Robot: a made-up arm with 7 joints. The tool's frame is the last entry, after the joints. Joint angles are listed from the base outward. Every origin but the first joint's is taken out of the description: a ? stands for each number. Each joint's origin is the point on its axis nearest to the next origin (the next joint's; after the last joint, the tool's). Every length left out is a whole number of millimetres.
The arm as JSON. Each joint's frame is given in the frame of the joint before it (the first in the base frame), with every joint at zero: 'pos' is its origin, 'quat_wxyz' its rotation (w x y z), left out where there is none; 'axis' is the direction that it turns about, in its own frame. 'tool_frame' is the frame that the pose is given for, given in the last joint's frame.
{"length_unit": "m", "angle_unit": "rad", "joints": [
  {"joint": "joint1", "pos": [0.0, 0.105, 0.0], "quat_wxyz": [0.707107, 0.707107, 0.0, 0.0], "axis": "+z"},
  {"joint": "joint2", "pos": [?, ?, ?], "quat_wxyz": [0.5, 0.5, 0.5, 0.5], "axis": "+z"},
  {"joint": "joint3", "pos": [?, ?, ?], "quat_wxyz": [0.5, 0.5, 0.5, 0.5], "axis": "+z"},
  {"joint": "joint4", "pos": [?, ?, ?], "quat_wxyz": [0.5, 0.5, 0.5, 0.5], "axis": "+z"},
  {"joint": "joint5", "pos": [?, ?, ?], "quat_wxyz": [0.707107, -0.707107, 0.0, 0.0], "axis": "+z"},
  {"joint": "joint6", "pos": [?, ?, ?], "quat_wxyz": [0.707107, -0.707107, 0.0, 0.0], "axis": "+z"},
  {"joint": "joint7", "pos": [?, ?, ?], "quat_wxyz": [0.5, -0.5, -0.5, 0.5], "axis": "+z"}
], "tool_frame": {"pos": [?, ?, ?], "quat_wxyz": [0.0, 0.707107, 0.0, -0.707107]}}
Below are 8 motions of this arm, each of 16 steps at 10 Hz.
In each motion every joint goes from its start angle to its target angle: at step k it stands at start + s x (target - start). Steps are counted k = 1, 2, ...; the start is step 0. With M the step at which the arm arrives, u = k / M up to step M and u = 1 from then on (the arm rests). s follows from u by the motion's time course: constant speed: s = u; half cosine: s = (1 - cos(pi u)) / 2; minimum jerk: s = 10 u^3 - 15 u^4 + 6 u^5.
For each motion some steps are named. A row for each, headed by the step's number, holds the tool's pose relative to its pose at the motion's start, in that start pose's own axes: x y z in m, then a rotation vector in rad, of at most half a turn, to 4 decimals.
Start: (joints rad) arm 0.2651 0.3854 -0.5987 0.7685 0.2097 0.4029 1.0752
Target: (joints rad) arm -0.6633 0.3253 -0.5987 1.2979 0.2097 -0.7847 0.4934
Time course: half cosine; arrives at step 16
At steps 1, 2, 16:
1: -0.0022 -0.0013 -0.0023 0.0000 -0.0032 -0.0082
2: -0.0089 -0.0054 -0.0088 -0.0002 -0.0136 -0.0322
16: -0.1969 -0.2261 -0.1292 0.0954 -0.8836 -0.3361

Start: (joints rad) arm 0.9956 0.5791 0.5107 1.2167 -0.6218 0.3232 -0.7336
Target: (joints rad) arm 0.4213 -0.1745 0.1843 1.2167 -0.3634 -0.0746 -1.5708
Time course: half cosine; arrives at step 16
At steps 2, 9, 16:
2: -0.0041 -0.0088 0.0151 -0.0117 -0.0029 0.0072
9: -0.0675 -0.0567 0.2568 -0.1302 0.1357 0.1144
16: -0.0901 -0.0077 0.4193 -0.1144 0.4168 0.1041

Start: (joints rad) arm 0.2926 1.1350 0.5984 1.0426 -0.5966 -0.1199 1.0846
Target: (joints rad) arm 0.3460 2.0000 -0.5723 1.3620 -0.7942 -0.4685 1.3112
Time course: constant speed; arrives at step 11
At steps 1, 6, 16:
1: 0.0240 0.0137 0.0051 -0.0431 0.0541 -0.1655
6: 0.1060 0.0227 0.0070 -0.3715 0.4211 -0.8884
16: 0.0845 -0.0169 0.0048 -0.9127 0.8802 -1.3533

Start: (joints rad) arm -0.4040 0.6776 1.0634 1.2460 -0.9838 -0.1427 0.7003
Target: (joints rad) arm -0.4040 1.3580 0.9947 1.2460 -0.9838 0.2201 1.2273
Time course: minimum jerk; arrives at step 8
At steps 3, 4, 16:
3: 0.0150 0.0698 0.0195 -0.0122 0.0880 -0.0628
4: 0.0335 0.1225 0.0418 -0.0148 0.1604 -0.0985
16: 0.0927 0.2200 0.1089 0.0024 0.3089 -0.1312

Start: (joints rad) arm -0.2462 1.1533 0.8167 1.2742 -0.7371 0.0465 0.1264
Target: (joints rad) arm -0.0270 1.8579 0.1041 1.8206 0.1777 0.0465 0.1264
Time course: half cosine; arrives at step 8
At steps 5, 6, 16:
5: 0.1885 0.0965 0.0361 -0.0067 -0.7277 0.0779
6: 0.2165 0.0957 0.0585 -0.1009 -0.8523 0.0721
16: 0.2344 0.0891 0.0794 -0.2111 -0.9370 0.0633

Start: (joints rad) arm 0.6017 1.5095 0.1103 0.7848 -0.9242 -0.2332 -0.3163
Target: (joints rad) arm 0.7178 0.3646 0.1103 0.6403 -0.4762 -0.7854 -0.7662
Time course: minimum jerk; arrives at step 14
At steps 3, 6, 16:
3: 0.0226 -0.0243 0.0045 0.0104 -0.0307 0.1173
6: 0.1412 -0.1040 0.0312 0.0813 -0.1097 0.6327
16: 0.4442 -0.1073 0.1212 0.2738 0.0538 1.7278

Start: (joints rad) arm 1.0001 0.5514 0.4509 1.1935 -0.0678 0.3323 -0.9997
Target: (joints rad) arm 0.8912 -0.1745 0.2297 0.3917 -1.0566 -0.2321 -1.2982
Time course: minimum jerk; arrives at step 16
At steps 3, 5, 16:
3: -0.0191 -0.0098 0.0120 -0.0052 -0.0132 -0.0421
5: -0.0696 -0.0312 0.0505 -0.0392 -0.0603 -0.1487
16: -0.2793 0.0282 0.4067 -0.8191 -0.4716 -0.3326

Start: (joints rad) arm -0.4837 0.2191 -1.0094 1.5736 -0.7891 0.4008 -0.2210
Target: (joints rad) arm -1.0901 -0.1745 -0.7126 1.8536 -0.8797 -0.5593 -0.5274
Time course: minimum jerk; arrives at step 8
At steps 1, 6, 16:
1: 0.0020 0.0001 0.0008 0.0060 -0.0139 0.0147
6: 0.0466 0.0336 0.0347 0.6048 -0.4825 0.7500
16: 0.0434 0.0376 0.0385 0.7006 -0.5048 0.8104

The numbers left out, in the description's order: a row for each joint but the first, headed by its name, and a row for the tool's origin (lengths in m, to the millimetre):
joint2: 0.0 0.0 0.0
joint3: -0.214 0.0 0.0
joint4: 0.0 0.0 0.0
joint5: 0.0 -0.313 0.0
joint6: 0.0 0.0 0.0
joint7: 0.0 0.0 0.0
tool: 0.0 0.0 0.0

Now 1 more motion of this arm.
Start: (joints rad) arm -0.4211 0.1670 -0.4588 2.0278 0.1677 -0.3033 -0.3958
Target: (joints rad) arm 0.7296 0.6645 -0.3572 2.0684 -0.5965 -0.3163 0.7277
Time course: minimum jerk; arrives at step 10
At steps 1, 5, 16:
1: 0.0013 0.0003 -0.0020 -0.0164 -0.0116 -0.0098
5: 0.1115 0.0043 -0.0994 -0.7848 -0.5421 -0.8001
16: 0.2708 -0.0102 -0.1260 -0.9414 -0.6205 -1.9616

